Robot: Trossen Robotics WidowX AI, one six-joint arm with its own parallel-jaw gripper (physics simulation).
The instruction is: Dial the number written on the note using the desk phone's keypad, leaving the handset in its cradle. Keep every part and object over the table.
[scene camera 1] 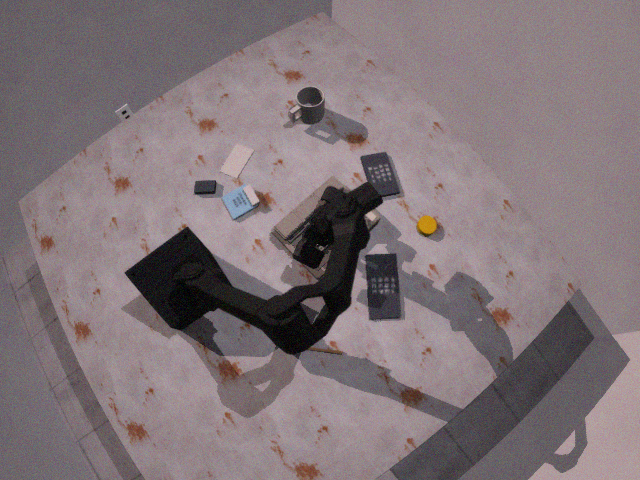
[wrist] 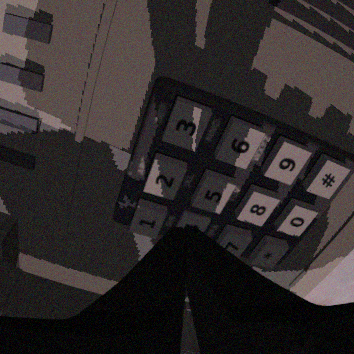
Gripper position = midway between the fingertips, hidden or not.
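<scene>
Visible: a beige desk phone [wrist: 82, 82] and a handset [scene camera 1: 293, 223]. Also visible: a 0 key [wrist: 296, 215], a 2 key [wrist: 165, 174], a 3 key [wrist: 187, 120], a 5 key [wrist: 213, 189], a 6 key [wrist: 240, 139], a 8 key [wrist: 257, 203] and a 9 key [wrist: 286, 158]. Scene camera 1 shows my gripper [scene camera 1: 314, 232], and the wrist view also shows my gripper [wrist: 182, 238].
</scene>
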